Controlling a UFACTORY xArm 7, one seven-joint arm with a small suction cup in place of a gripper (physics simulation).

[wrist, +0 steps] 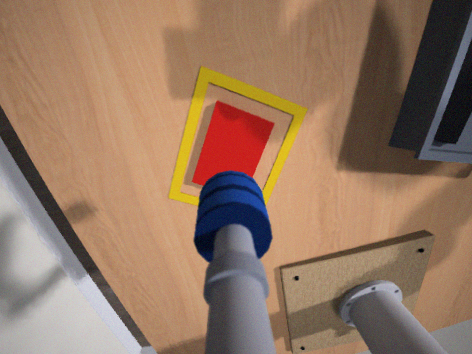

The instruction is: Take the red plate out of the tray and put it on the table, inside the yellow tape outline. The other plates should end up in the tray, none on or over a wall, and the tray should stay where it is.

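Observation:
The red plate lies flat on the wooden table inside the yellow tape outline. Tape shows around it on the sides that are in view, with a strip of wood between. The blue suction cup of my gripper is open, with no plate on it. It hangs well above the table and hides the plate's lower end and part of the outline's near side. Part of the dark tray shows at the upper right, apart from the outline. Its inside is mostly out of view, and the other plates cannot be made out.
A brown square board lies at the lower right, with a round grey flange and a grey post rising from it. The table's dark edge runs down the left side, with a pale surface beyond it. Shadows fall beside the tray.

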